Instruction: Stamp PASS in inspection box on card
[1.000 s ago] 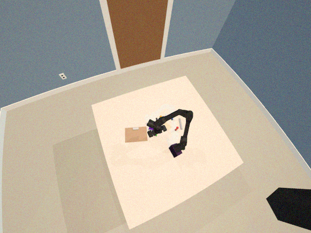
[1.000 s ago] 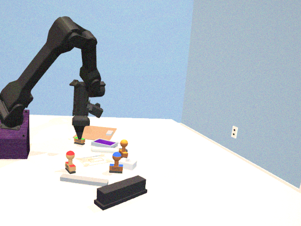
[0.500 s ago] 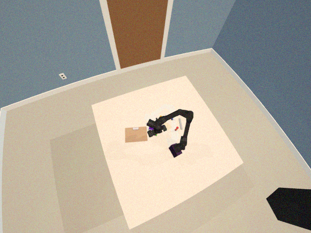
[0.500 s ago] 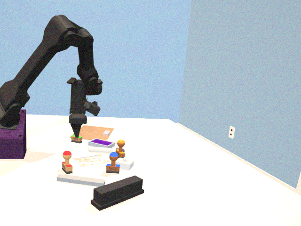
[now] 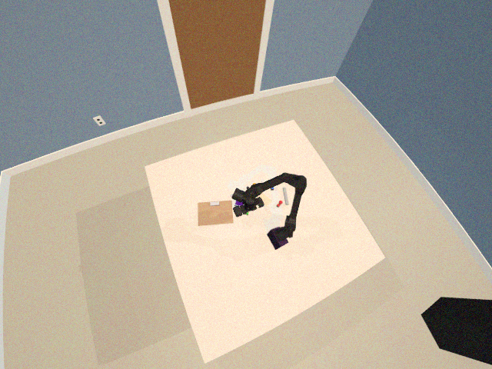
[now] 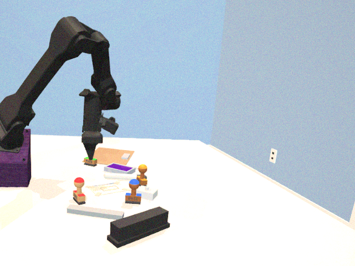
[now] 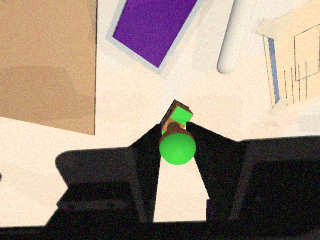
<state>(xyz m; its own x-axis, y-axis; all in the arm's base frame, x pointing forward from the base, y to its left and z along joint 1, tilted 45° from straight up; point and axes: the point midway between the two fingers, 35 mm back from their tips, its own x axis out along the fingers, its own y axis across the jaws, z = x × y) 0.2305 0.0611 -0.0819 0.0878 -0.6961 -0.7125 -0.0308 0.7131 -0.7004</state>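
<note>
The purple ink pad is 10 cm ahead of my gripper tip, 1 cm to the left of it and 4 cm below it. Also, from my gripper tip: white pen: 13 cm ahead, 7 cm to the right, 4 cm below; then pale card: 5 cm ahead, 14 cm to the right, 5 cm below; then green-knobbed stamp: right at my gripper tip.
</note>
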